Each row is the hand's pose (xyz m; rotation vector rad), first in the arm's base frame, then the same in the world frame.
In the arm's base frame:
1: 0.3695 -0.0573 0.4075 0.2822 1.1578 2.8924
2: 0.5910 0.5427 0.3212 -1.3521 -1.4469 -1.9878
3: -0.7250 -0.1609 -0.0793 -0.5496 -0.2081 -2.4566
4: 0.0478 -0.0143 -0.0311 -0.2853 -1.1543 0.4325
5: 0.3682 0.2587 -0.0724 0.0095 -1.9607 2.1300
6: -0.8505 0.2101 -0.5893 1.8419 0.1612 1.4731
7: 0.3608 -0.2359 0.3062 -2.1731 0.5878 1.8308
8: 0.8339 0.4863 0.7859 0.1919 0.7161 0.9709
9: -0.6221 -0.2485 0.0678 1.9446 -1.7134 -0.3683
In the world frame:
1: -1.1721 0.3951 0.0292 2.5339 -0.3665 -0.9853
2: -1.5238 0.7900 -0.3408 2.1353 -1.6034 -1.5533
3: -0.0141 0.4657 -0.2865 1.7344 -0.8487 -0.6581
4: -0.7269 0.7012 -0.0467 -0.2778 2.3191 -0.9845
5: -1.0682 0.9433 -0.1080 0.4555 0.6381 -0.5537
6: 0.1872 1.0292 -0.5219 0.7825 -0.2530 -2.6943
7: -1.0590 0.4023 0.2007 2.3883 1.2994 0.9940
8: -1.9105 0.4339 -0.2988 -1.3475 -1.3939 1.7522
9: -0.1342 0.3300 -0.2025 -1.6900 0.0130 -1.6811

